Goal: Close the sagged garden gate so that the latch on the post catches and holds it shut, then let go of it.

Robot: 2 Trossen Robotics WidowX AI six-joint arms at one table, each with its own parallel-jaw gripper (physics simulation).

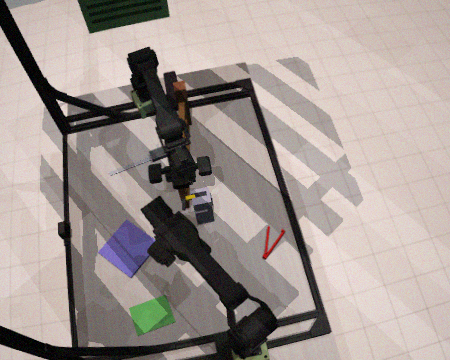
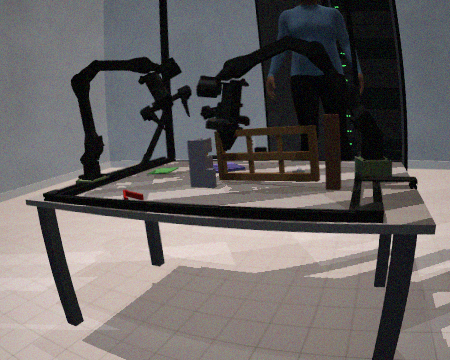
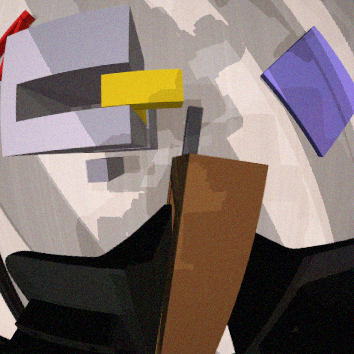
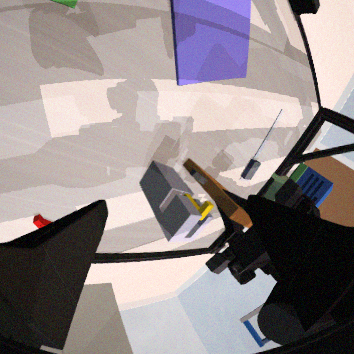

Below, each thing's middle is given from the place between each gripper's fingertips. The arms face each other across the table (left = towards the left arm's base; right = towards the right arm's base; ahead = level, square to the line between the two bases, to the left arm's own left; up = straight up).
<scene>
I see my left gripper 60 mm to the left of the yellow latch (image 3: 158, 88), 10 mm below it and 10 mm short of it. Also, from my left hand: brown wooden gate (image 2: 222, 157) 110 mm to the left, 40 mm ahead, 10 mm below; then brown hinge post (image 2: 331, 121) 320 mm to the left, 110 mm ahead; then grey latch post (image 3: 58, 64) 60 mm to the right, 40 mm ahead, 30 mm below.
My right gripper is now 6 cm short of the yellow latch, 11 cm to the right of it and 8 cm above it. The rest, counted from my right hand: brown wooden gate 10 cm ahead, 28 cm to the left, 10 cm below; brown hinge post 17 cm ahead, 49 cm to the left, 9 cm below; grey latch post 10 cm ahead, 11 cm to the left, 12 cm below.
</scene>
